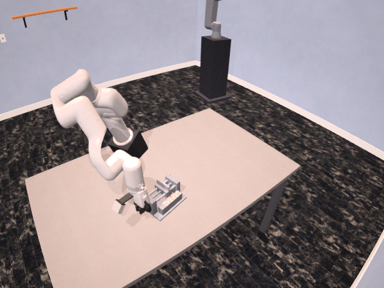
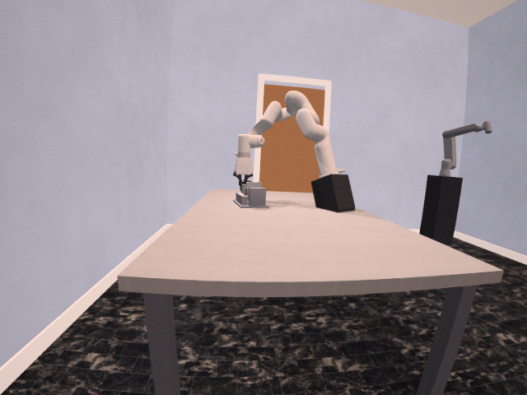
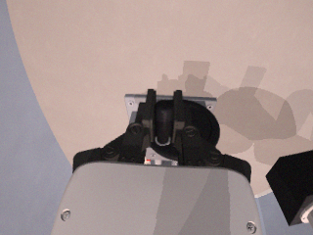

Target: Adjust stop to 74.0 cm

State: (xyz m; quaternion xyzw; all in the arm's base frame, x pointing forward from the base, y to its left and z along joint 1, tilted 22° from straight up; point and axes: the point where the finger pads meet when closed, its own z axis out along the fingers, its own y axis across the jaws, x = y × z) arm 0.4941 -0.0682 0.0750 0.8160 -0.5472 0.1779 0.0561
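Right now the handwheel knob is 10 mm to the left of my hand. From my hand the other things lie so: sliding stop block (160 mm to the left, 70 mm behind, 10 mm below); black handwheel (20 mm to the left, 10 mm below, 10 mm behind).
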